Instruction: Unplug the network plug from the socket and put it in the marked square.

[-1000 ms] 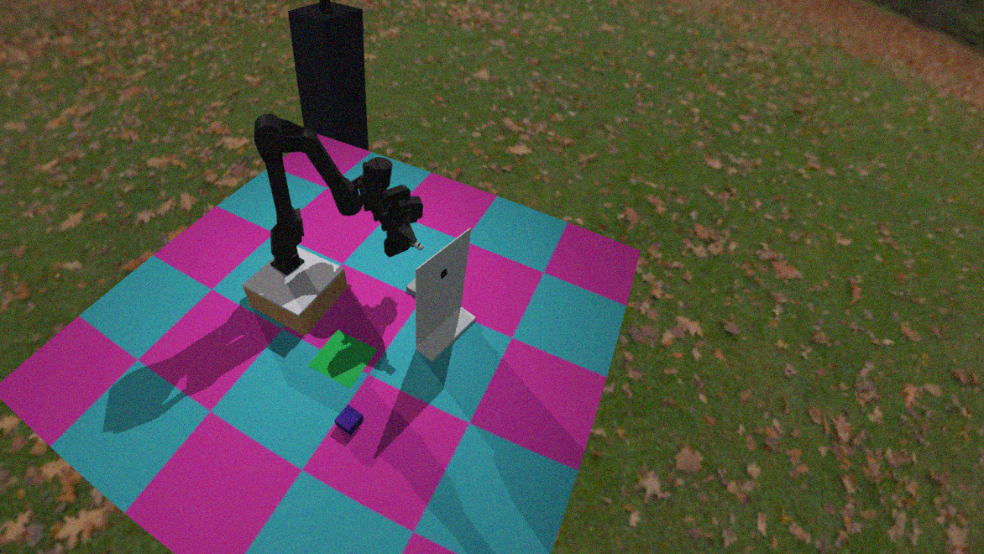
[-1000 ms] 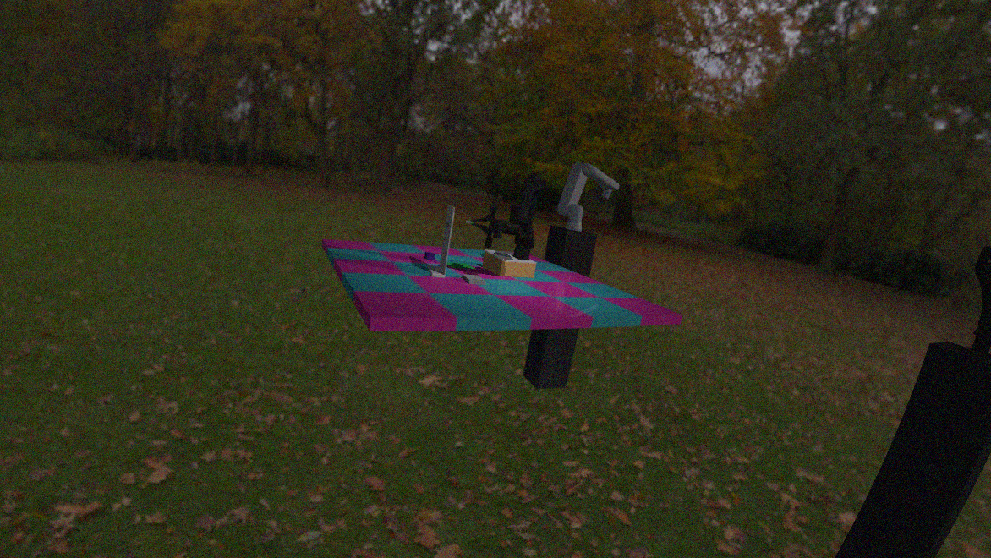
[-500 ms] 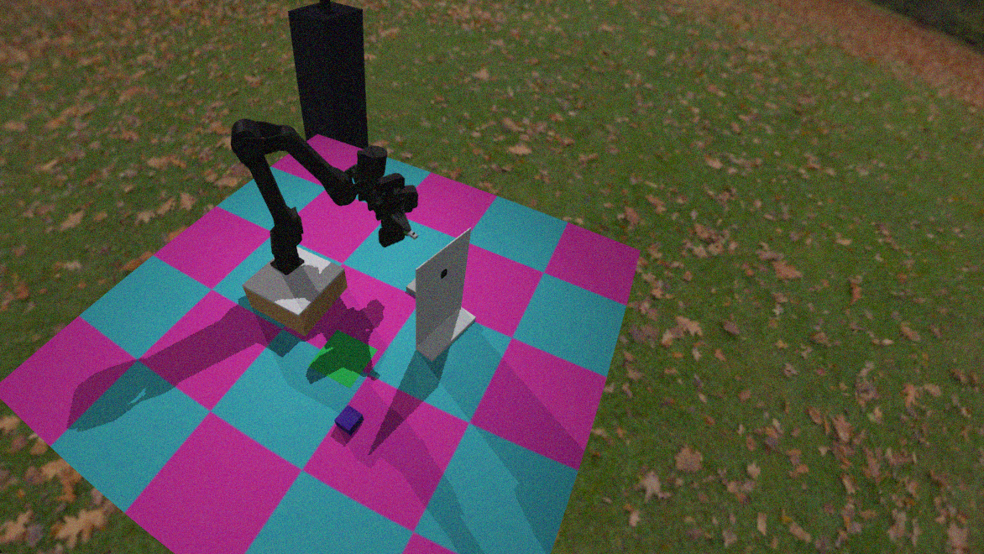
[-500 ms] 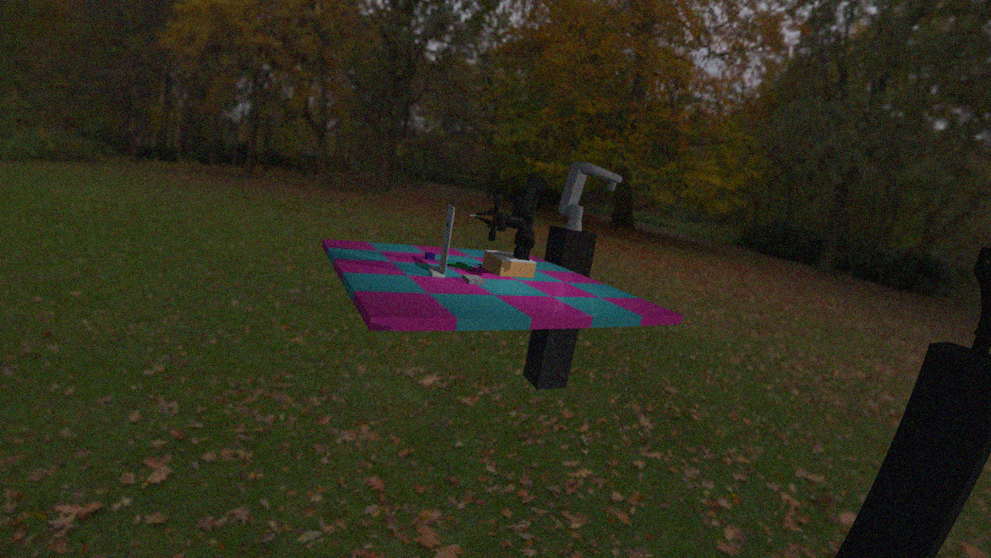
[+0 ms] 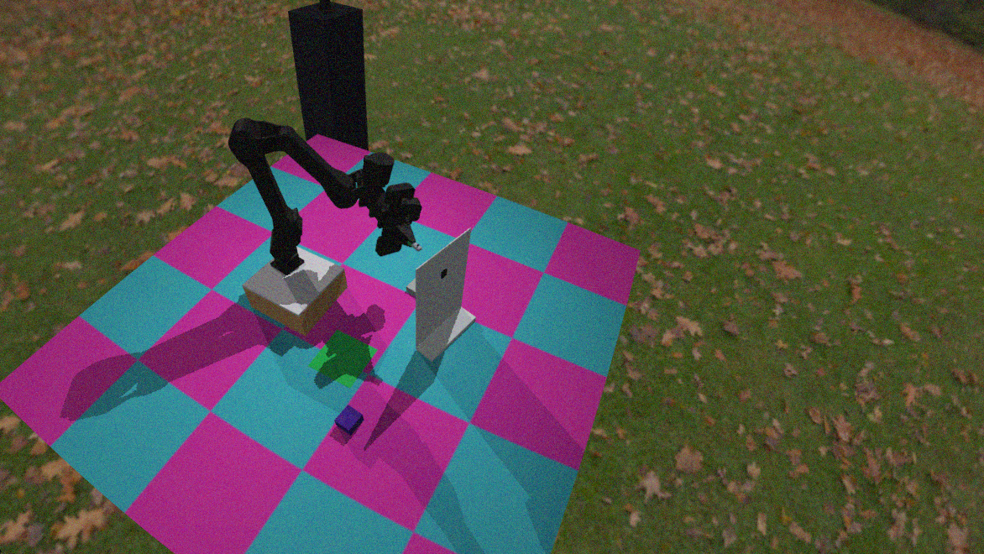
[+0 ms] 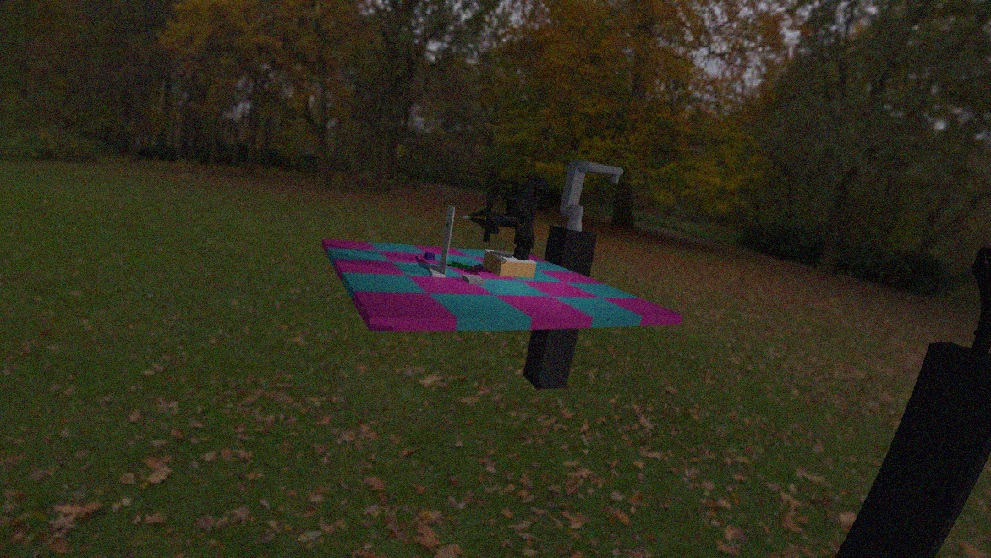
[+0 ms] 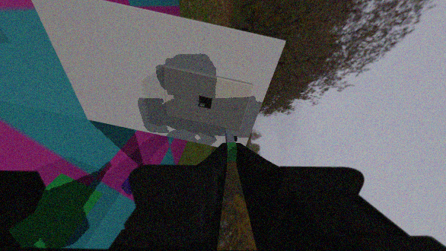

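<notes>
Now: gripper tip 6 cm past the green marked square, 20 cm to the left of it and 25 cm above it. Round my gripper tip: network plug: 1 cm ahead; block: 6 cm ahead, 32 cm to the right, 24 cm below; upright panel: 9 cm ahead, 12 cm below.
</notes>
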